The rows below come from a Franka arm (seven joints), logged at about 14 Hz.
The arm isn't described. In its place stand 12 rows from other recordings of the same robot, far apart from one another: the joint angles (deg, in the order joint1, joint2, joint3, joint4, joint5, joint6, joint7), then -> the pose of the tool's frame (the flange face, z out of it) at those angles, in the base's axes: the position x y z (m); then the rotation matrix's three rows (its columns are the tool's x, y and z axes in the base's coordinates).
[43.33 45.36 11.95 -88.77 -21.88 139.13 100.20] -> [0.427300 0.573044 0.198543], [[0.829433 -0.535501 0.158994], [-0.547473 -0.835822 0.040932], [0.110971 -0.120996 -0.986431]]
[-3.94 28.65 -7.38 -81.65 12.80 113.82 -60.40] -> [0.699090 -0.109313 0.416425], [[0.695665 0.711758 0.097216], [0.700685 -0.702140 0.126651], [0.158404 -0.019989 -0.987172]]
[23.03 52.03 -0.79 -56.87 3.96 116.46 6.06] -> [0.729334 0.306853 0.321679], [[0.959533 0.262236 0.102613], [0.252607 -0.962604 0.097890], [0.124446 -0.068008 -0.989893]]
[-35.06 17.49 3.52 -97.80 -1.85 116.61 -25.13] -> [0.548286 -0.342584 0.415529], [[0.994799 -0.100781 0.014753], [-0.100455 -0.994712 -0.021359], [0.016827 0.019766 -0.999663]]
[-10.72 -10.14 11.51 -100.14 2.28 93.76 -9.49] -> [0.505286 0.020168 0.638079], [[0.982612 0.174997 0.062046], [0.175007 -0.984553 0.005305], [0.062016 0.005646 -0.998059]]
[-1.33 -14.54 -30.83 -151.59 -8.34 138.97 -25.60] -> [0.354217 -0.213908 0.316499], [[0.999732 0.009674 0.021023], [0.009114 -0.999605 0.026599], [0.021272 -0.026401 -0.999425]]
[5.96 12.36 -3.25 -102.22 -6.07 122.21 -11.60] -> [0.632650 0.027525 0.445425], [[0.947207 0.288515 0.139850], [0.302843 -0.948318 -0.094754], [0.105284 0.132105 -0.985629]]
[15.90 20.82 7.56 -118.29 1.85 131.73 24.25] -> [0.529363 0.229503 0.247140], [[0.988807 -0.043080 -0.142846], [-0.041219 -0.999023 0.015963], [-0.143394 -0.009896 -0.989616]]
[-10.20 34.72 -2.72 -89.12 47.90 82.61 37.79] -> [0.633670 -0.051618 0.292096], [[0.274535 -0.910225 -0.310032], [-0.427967 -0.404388 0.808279], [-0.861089 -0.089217 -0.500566]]
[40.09 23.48 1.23 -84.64 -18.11 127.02 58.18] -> [0.541971 0.459709 0.477716], [[0.902720 -0.125974 0.411373], [-0.156292 -0.986870 0.040760], [0.400837 -0.101089 -0.910555]]
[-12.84 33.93 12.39 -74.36 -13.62 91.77 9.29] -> [0.687589 -0.061320 0.386290], [[0.954217 -0.127749 -0.270461], [-0.162443 -0.980572 -0.109959], [-0.251160 0.148859 -0.956431]]
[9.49 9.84 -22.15 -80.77 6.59 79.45 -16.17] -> [0.575640 -0.094708 0.593286], [[0.984037 0.062866 -0.166493], [0.078219 -0.993105 0.087320], [-0.159855 -0.098949 -0.982169]]
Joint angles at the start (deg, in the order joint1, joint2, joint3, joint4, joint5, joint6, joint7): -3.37 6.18 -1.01 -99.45 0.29 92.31 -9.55
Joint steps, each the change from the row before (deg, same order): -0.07 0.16 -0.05 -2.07 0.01 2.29 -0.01; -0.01 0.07 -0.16 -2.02 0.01 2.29 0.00; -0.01 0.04 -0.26 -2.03 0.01 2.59 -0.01; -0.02 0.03 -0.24 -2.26 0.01 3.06 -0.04; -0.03 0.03 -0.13 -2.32 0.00 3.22 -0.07; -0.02 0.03 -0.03 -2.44 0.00 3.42 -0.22; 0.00 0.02 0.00 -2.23 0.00 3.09 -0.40
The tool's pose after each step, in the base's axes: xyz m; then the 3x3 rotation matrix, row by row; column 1 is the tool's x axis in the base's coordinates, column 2 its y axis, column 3 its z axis. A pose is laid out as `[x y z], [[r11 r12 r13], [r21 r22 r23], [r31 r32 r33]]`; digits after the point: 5 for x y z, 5 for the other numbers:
[0.56711 -0.04376 0.47439], [[0.97008 0.08231 -0.22839], [0.08948 -0.99576 0.02119], [-0.22568 -0.04099 -0.97334]]
[0.56610 -0.04534 0.46024], [[0.97114 0.07926 -0.22495], [0.08626 -0.99604 0.02141], [-0.22236 -0.04020 -0.97414]]
[0.56503 -0.04790 0.44671], [[0.97351 0.07485 -0.21605], [0.08135 -0.99646 0.02132], [-0.21368 -0.03834 -0.97615]]
[0.56362 -0.05035 0.43210], [[0.97661 0.07123 -0.20288], [0.07702 -0.99681 0.02074], [-0.20076 -0.03588 -0.97898]]
[0.56178 -0.05182 0.41736], [[0.97967 0.06994 -0.18803], [0.07494 -0.99700 0.01956], [-0.18609 -0.03325 -0.98197]]
[0.55930 -0.05217 0.40212], [[0.98242 0.07313 -0.17179], [0.07736 -0.99684 0.01800], [-0.16993 -0.03097 -0.98497]]
[0.55638 -0.05198 0.38844], [[0.98427 0.08023 -0.15741], [0.08385 -0.99634 0.01651], [-0.15551 -0.02945 -0.98740]]

